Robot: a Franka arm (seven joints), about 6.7 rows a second.
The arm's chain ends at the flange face. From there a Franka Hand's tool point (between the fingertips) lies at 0.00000 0.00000 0.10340 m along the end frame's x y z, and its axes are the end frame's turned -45 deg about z.
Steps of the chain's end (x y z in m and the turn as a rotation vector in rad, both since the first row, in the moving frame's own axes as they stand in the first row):
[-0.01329, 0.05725, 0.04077, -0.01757, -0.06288, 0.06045]
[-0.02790, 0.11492, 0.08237, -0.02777, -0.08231, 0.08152]
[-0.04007, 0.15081, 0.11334, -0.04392, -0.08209, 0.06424]
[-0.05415, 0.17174, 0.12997, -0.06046, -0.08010, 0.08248]
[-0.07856, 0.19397, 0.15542, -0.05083, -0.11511, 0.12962]
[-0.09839, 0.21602, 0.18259, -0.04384, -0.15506, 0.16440]
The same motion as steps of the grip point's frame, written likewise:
[-0.05565, 0.02760, 0.04055, 0.03204, -0.05689, 0.06045]
[-0.10886, 0.05723, 0.08198, 0.03857, -0.07784, 0.08152]
[-0.14408, 0.07522, 0.11289, 0.02699, -0.08910, 0.06424]
[-0.16992, 0.08129, 0.12945, 0.01389, -0.09939, 0.08248]
[-0.20447, 0.07615, 0.15460, 0.04545, -0.11734, 0.12962]
[-0.23607, 0.07393, 0.18125, 0.07864, -0.14064, 0.16440]

